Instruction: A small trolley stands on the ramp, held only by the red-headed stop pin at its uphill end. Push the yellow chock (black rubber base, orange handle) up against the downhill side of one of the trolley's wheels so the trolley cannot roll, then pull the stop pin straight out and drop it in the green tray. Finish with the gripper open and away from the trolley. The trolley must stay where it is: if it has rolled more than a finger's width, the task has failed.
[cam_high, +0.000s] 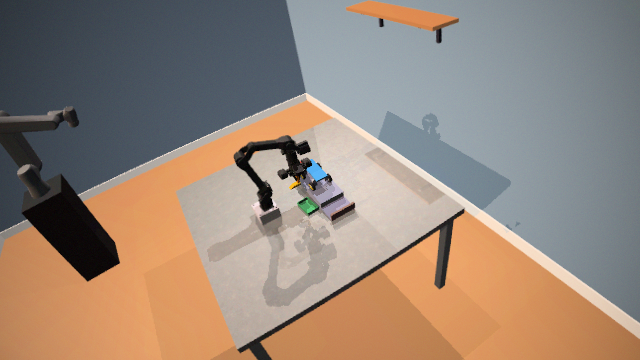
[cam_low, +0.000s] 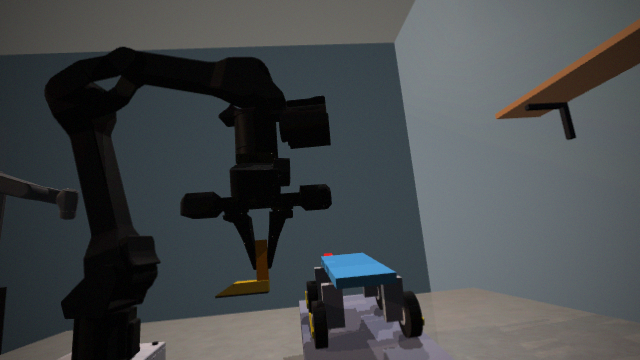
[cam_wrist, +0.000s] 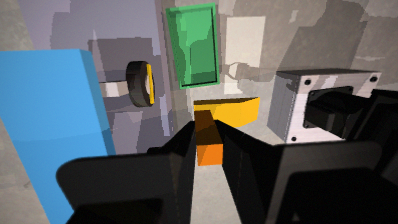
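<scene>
My gripper tip is 11 cm short of the red-headed stop pin, 14 cm to the right of it and 3 cm above it. The rest, counted from my gripper tip: grey ramp (12 cm ahead, 2 cm to the left, 11 cm below); yellow chock (2 cm behind, 1 cm below); blue-topped trolley (12 cm ahead, 2 cm to the left, 5 cm below).
</scene>
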